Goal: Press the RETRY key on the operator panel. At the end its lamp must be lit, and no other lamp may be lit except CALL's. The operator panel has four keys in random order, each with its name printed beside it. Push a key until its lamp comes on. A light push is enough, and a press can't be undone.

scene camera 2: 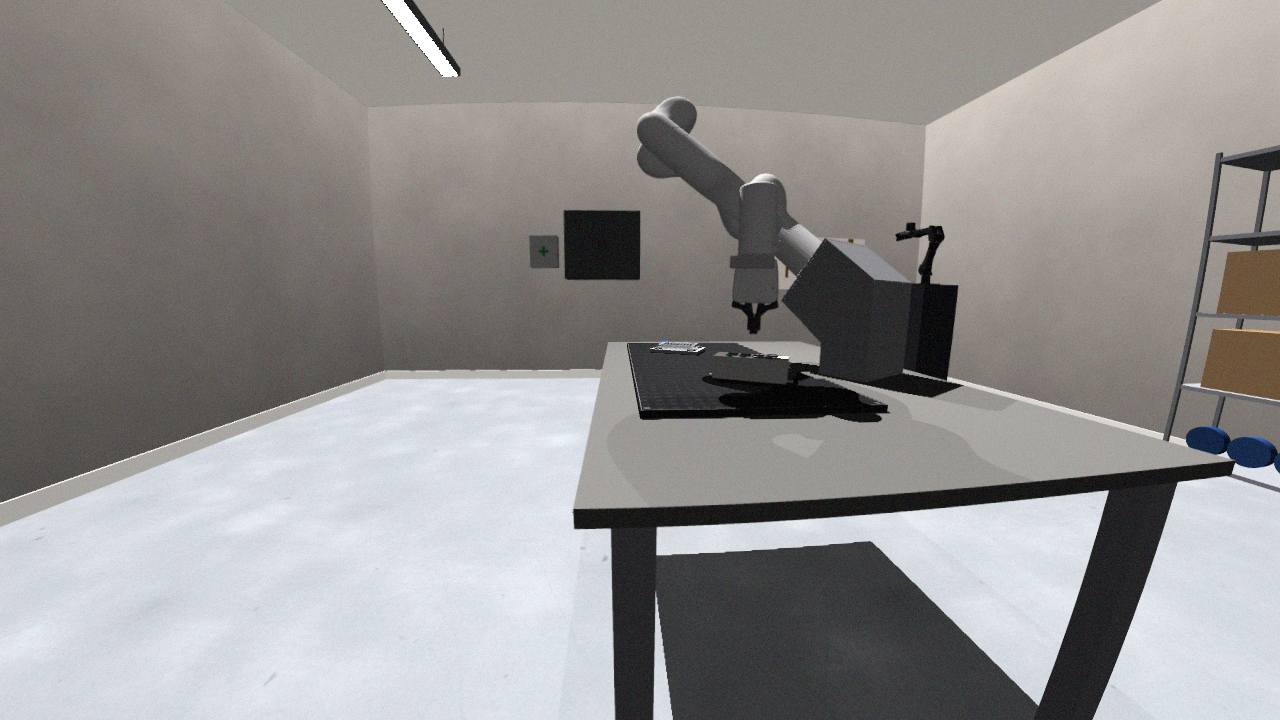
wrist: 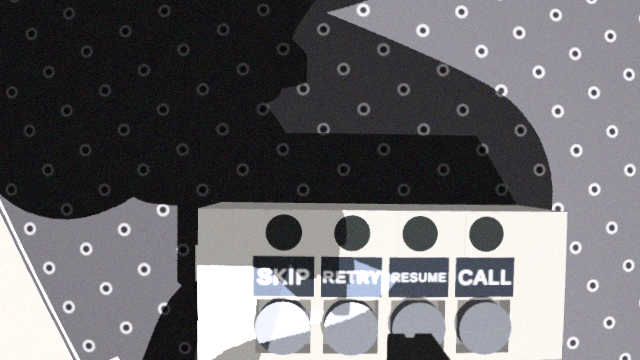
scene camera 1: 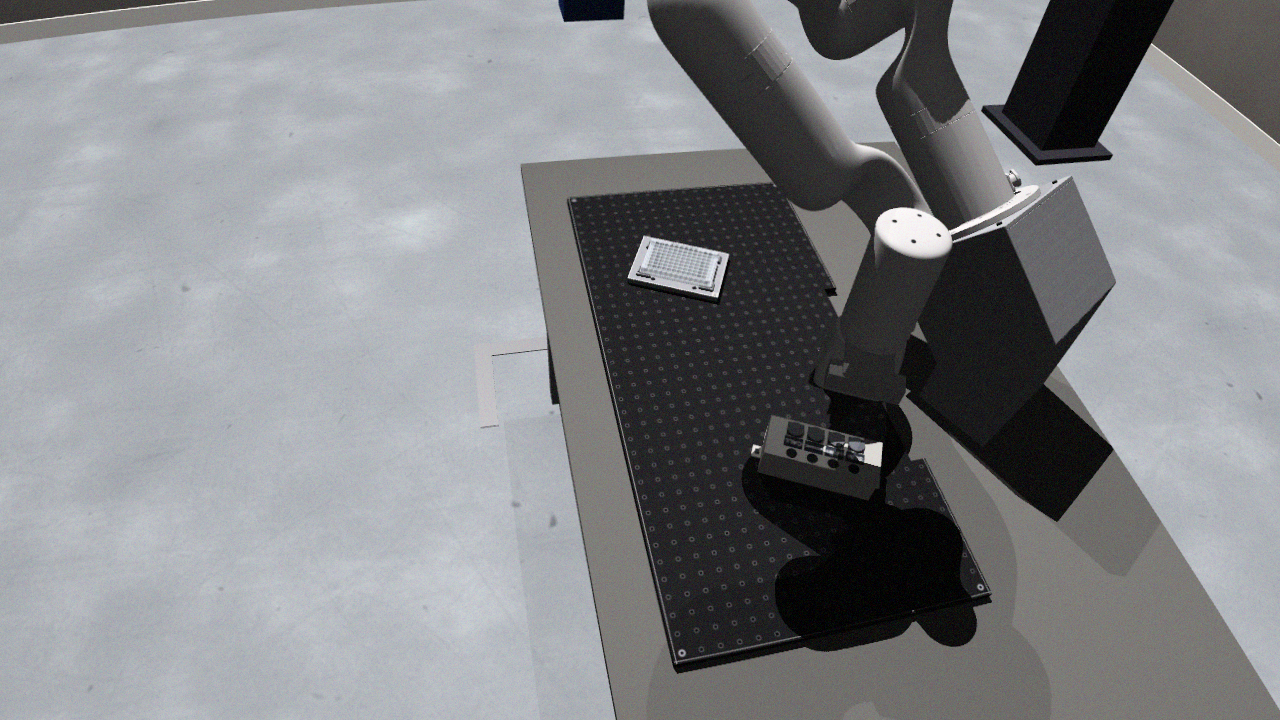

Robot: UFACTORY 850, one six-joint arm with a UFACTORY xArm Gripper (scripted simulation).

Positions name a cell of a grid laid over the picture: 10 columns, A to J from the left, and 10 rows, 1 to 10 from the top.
Labels:
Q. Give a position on a white well plate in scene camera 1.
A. F4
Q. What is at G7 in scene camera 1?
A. An operator panel.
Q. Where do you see an operator panel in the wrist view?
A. D8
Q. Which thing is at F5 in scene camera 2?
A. My gripper.

